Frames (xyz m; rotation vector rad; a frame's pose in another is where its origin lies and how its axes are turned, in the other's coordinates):
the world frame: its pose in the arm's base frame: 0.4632 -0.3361 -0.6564 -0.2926 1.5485 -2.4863
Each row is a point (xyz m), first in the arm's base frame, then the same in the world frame.
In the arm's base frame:
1: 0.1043 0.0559 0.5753
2: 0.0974 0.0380 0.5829
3: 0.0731 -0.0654 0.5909
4: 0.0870 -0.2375 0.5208
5: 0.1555 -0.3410 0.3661
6: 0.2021 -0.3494 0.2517
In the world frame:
1: 0.3166 -1.2999 0.0985
2: 0.3285 -1.2994 0.1153
3: 0.3802 -1.2634 0.2012
4: 0.4089 -1.1250 0.3227
5: 0.3612 -0.9369 0.3633
6: 0.3115 -0.8274 0.3337

